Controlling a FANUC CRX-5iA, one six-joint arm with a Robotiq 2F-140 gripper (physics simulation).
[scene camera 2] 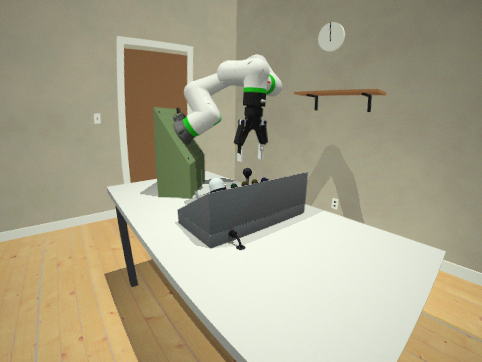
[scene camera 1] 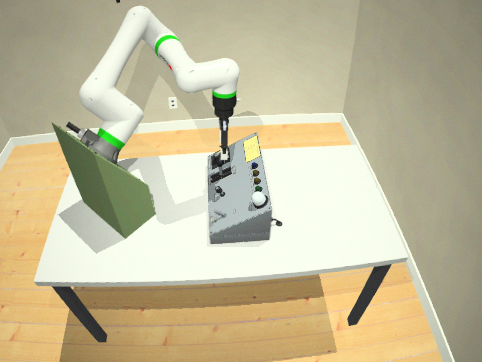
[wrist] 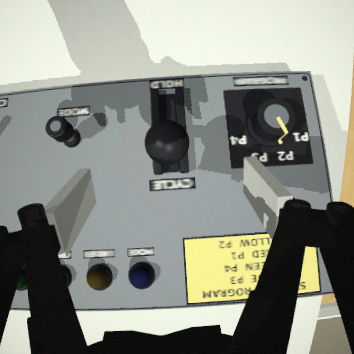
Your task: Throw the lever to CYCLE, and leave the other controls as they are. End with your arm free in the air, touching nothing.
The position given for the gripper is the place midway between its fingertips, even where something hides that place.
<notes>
In view: the gripper [scene camera 2: 250, 160], a black ball-topped lever [wrist: 166, 142] and a program dial [wrist: 269, 124].
The gripper shows as well in the wrist view [wrist: 167, 179].
</notes>
